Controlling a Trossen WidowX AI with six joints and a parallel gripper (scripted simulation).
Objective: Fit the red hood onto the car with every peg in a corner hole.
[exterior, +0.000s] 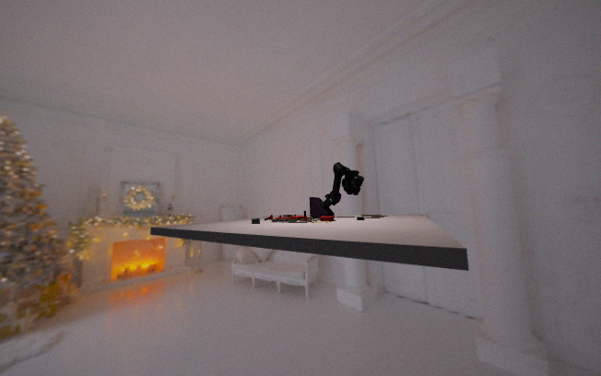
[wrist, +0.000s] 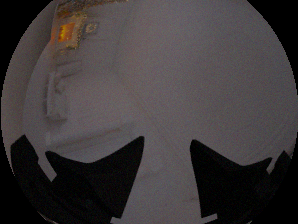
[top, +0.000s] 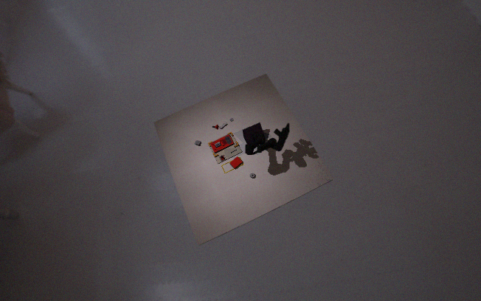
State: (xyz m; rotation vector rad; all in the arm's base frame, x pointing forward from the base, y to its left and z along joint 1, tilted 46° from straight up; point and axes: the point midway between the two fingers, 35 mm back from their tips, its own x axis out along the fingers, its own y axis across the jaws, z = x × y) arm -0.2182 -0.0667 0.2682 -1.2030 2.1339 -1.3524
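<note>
My gripper tip is 500 mm short of the red hood and 330 mm above it. Round my gripper tip: jig 530 mm ahead, 330 mm below, 200 mm to the right.
</note>
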